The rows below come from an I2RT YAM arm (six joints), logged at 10 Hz.
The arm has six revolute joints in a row. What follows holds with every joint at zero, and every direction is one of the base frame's. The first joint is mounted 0.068 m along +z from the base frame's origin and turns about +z. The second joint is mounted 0.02 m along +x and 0.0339 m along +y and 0.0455 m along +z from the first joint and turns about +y. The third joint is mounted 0.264 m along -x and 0.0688 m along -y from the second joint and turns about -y. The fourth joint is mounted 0.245 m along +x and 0.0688 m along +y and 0.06 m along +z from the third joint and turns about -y. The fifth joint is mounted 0.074 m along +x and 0.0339 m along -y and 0.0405 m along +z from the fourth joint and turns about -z. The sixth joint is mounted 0.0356 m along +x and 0.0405 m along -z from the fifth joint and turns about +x. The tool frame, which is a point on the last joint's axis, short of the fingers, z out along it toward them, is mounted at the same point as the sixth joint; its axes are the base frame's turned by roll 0, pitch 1.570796 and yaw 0 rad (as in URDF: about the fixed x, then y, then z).
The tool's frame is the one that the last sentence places.
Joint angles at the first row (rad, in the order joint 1, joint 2, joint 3, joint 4, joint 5, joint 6):
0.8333 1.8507 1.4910 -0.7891 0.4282 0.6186
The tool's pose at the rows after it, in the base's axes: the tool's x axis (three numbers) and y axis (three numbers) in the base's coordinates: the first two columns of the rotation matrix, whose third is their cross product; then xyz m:
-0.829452, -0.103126, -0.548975, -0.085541, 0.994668, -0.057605, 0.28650, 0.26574, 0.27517
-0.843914, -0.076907, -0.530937, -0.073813, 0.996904, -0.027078, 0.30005, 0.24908, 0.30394
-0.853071, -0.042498, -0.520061, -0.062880, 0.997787, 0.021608, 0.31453, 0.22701, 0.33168
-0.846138, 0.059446, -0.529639, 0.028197, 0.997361, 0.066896, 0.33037, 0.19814, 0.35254
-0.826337, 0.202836, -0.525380, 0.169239, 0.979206, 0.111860, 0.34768, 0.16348, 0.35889
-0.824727, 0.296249, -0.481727, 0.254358, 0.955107, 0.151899, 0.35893, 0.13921, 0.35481
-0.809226, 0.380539, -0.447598, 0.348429, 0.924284, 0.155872, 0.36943, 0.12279, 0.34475
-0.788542, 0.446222, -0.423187, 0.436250, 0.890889, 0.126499, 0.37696, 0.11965, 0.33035
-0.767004, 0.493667, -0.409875, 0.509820, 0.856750, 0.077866, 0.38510, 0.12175, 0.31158
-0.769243, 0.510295, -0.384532, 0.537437, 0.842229, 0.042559, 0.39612, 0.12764, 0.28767
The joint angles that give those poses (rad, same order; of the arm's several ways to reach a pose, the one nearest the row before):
0.7834 1.8511 1.6295 -0.9112 0.4007 0.5900
0.7239 1.8511 1.7443 -1.0141 0.3466 0.5621
0.6502 1.8511 1.8534 -1.0943 0.2764 0.5255
0.5632 1.8511 1.9339 -1.1442 0.2516 0.5449
0.4614 1.8511 1.9587 -1.1587 0.2382 0.6010
0.3874 1.8591 1.9583 -1.1724 0.1894 0.6392
0.3378 1.8820 1.9545 -1.1831 0.1860 0.6922
0.3271 1.9186 1.9541 -1.2026 0.2214 0.7654
0.3298 1.9675 1.9541 -1.2186 0.2707 0.8368
0.3355 2.0296 1.9541 -1.2114 0.2817 0.8715

